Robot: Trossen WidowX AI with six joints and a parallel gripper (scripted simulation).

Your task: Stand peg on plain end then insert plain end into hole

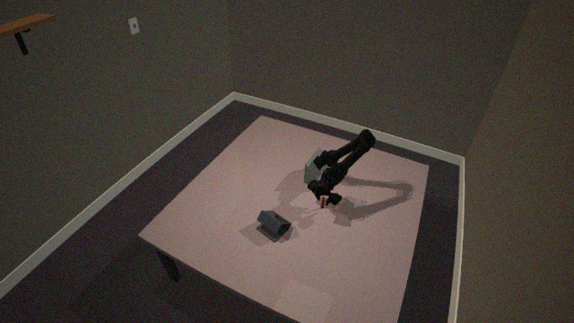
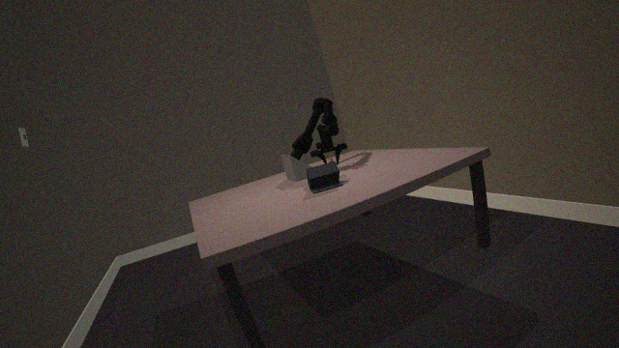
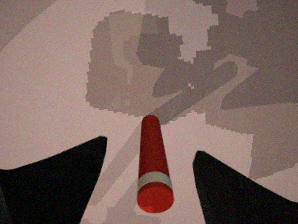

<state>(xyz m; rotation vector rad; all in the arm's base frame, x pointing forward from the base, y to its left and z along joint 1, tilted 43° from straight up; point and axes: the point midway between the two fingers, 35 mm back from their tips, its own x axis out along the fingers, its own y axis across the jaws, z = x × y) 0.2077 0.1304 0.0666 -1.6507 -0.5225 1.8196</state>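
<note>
My gripper tip is 250 mm short of the sloped panel, 150 mm to the left of it and 10 mm below it. The rest, counted from my gripper tip: red peg (20 mm above).
</note>
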